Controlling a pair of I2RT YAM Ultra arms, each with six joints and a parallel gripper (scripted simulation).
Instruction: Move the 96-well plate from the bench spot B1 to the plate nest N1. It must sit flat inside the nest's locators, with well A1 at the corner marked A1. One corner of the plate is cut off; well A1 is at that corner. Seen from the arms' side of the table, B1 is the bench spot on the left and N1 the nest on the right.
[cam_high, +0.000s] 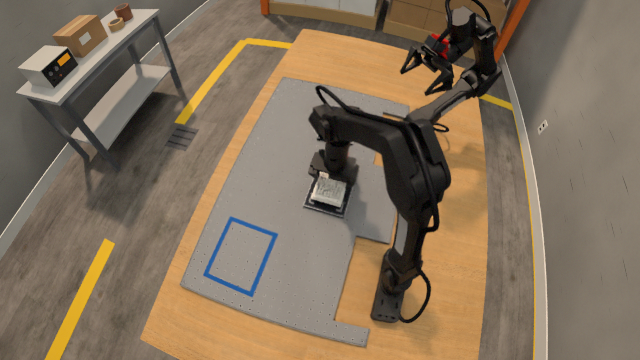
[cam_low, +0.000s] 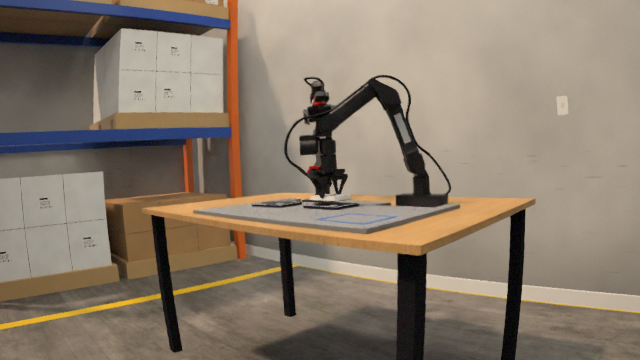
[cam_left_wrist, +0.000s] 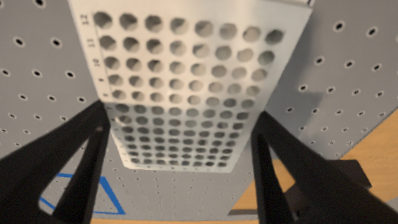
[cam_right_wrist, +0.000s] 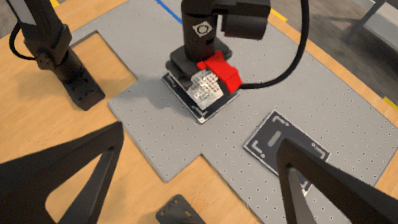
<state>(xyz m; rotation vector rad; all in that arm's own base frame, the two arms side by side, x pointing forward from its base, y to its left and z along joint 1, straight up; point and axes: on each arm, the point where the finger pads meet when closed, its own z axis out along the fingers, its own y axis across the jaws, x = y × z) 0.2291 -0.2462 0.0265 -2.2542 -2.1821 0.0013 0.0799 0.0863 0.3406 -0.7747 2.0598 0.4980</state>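
My right hand is 150 mm short of the white 96-well plate, 170 mm to the right of it and 290 mm above it. The rest, counted from my right hand: black plate nest (190 mm ahead, 80 mm to the right, 320 mm below).
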